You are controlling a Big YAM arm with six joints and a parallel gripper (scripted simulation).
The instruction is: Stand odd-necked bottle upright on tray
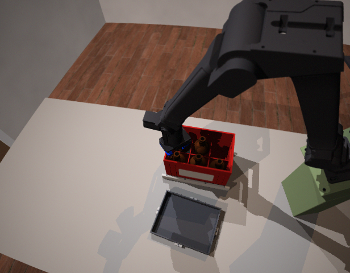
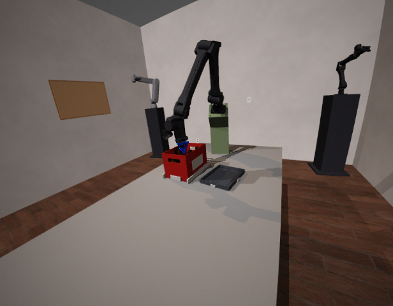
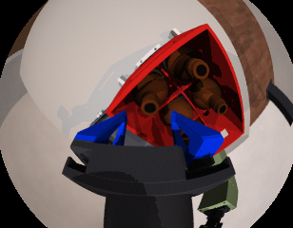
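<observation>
Right now my hand is 100 mm above the brown bottle. The rest, counted from my hand: dark grey tray: 40 mm behind, 240 mm to the left, 180 mm below; then crate: 100 mm behind, 30 mm to the right, 110 mm below.
</observation>
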